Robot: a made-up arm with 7 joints.
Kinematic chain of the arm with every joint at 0, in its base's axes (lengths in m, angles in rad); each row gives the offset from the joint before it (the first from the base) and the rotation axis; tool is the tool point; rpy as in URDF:
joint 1: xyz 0 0 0 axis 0.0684 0.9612 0.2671
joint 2: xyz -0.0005 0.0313 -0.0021 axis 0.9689 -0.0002 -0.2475
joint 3: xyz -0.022 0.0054 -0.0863 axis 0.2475 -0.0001 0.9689
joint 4: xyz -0.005 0 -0.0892 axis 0.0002 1 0
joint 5: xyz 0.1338 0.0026 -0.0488 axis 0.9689 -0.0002 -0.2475
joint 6: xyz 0.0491 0 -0.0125 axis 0.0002 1 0
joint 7: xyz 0.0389 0 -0.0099 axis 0.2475 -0.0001 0.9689
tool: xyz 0 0 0 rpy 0 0.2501 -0.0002
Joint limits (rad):
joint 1: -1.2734..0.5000
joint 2: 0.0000..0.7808
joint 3: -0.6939..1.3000
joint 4: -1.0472..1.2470
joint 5: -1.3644..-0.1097
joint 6: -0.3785..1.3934
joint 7: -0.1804..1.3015
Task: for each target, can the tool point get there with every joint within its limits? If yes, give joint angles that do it. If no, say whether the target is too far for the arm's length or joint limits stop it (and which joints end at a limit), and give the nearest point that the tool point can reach.
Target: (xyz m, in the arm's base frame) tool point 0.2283 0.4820 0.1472
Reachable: no: too far | nearest point 0.1936 0.3397 0.0698 | short by 0.166 m
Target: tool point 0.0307 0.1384 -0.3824
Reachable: yes | joints -0.0653 0.2142 0.2973 0.9866 -0.3136 0.8779 1.1201
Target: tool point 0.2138 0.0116 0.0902
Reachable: yes | joints -0.9433 0.4968 0.0193 -0.6833 -0.2306 0.6553 0.5695
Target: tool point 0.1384 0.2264 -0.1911
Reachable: yes | joints 0.2964 0.6675 0.3695 -0.1029 -0.7990 0.4795 1.0556
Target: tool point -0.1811 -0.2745 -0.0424
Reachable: no: joint limits stop it (at a limit: joint 1, joint 2, joint 3, joint 4, joint 5) | nearest point 0.0291 -0.0991 0.0538 | short by 0.290 m
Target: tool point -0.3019 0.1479 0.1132
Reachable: no: joint limits stop it (at a limit: joint 1, joint 2, joint 3, joint 4, joint 6) | nearest point -0.0425 0.1322 0.0953 | short by 0.260 m
